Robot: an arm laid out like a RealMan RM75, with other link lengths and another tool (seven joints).
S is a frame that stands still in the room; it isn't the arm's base.
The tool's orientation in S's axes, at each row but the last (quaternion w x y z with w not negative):
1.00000, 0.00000, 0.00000, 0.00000
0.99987, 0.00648, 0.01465, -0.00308
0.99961, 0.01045, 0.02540, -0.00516
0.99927, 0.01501, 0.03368, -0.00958
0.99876, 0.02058, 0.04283, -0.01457
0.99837, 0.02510, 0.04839, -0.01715
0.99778, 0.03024, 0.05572, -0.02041
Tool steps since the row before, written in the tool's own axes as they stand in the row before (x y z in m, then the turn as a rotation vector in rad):
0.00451, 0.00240, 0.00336, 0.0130, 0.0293, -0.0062
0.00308, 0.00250, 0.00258, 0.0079, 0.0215, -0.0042
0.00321, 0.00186, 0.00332, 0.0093, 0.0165, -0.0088
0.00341, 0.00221, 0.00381, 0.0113, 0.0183, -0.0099
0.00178, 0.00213, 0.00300, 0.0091, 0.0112, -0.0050
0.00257, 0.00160, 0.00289, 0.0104, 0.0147, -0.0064
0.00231, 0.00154, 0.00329, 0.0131, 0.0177, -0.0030
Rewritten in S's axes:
0.00451, 0.00240, 0.00336, 0.0130, 0.0293, -0.0062
0.00317, 0.00245, 0.00252, 0.0079, 0.0215, -0.0042
0.00339, 0.00176, 0.00319, 0.0090, 0.0166, -0.0089
0.00370, 0.00203, 0.00363, 0.0110, 0.0184, -0.0101
0.00209, 0.00195, 0.00292, 0.0090, 0.0111, -0.0053
0.00289, 0.00137, 0.00270, 0.0103, 0.0147, -0.0067
0.00272, 0.00124, 0.00309, 0.0135, 0.0174, -0.0034

